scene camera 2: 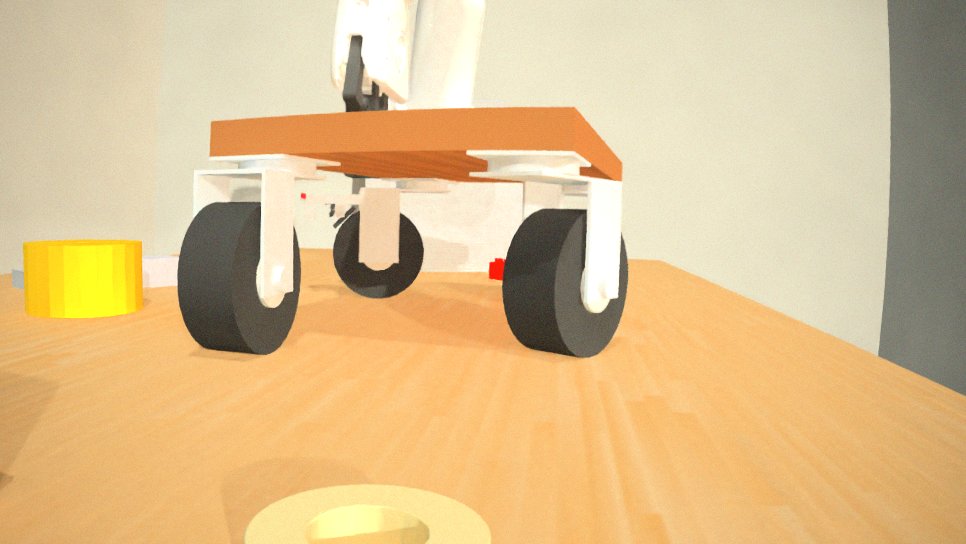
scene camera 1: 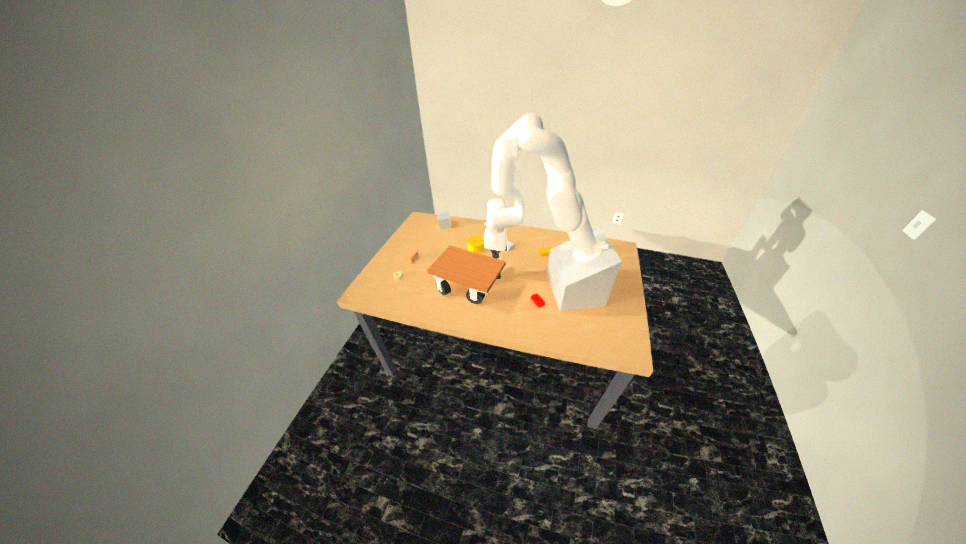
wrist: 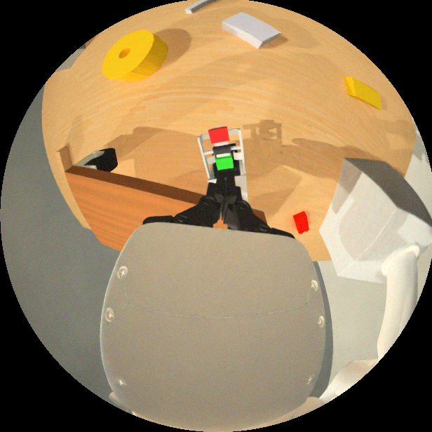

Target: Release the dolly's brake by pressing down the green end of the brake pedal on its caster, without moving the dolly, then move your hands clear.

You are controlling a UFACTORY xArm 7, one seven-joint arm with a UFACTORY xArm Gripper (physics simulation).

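Note:
The dolly [scene camera 1: 466, 266] [scene camera 2: 392, 135] [wrist: 125, 205] has an orange-brown wooden deck and stands upright on black wheels. The caster with the brake pedal has a black wheel [scene camera 2: 344, 260]. In the wrist view the pedal's green end [wrist: 224, 162] is nearer the deck, and its red end [wrist: 218, 134] points away from it. The red end also shows small in scene camera 2 [scene camera 2: 302, 195]. My gripper [scene camera 1: 495, 254] [wrist: 223, 184] is shut and empty, pointing down beside the deck edge, its tips right at the green end. Whether they touch it I cannot tell. The deck partly hides the fingers in scene camera 2.
A yellow cylinder [scene camera 1: 475, 244] [scene camera 2: 83, 278] [wrist: 142, 57] stands behind the dolly. A red brick [scene camera 1: 537, 300] [scene camera 2: 496, 268] [wrist: 301, 222] lies between dolly and robot base [scene camera 1: 584, 280]. A yellow block [scene camera 1: 544, 251] [wrist: 362, 93], a whitish block [wrist: 250, 29] and a pale ring [scene camera 1: 397, 275] [scene camera 2: 277, 520] are around.

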